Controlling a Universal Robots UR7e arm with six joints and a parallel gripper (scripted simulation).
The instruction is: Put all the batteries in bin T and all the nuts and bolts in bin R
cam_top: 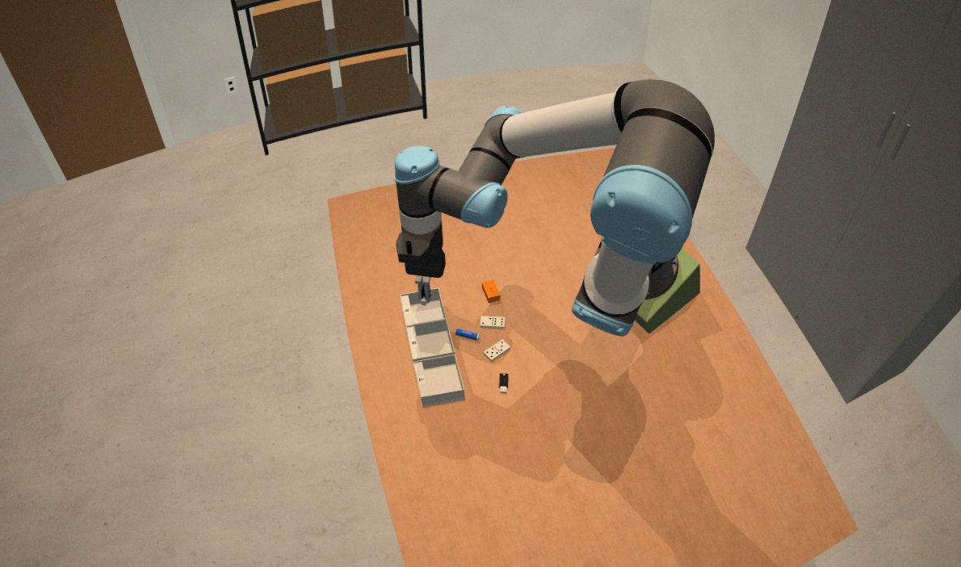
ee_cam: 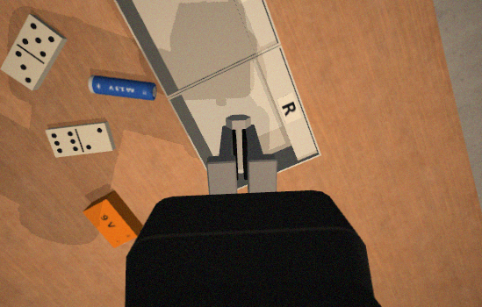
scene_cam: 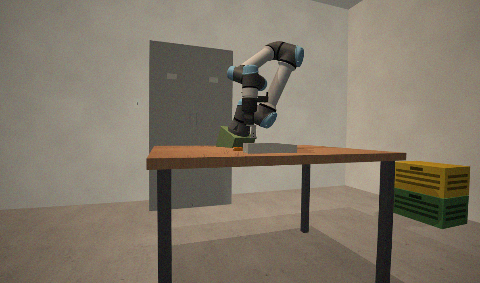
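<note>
The grey bolt lies 1 cm below my hand. Also, from my hand: blue cylindrical battery 6 cm behind, 8 cm to the left, 8 cm below; orange 9 V battery 15 cm behind, 2 cm to the right, 8 cm below; grey bin row 2 cm ahead, 8 cm to the left, 6 cm below.
</note>
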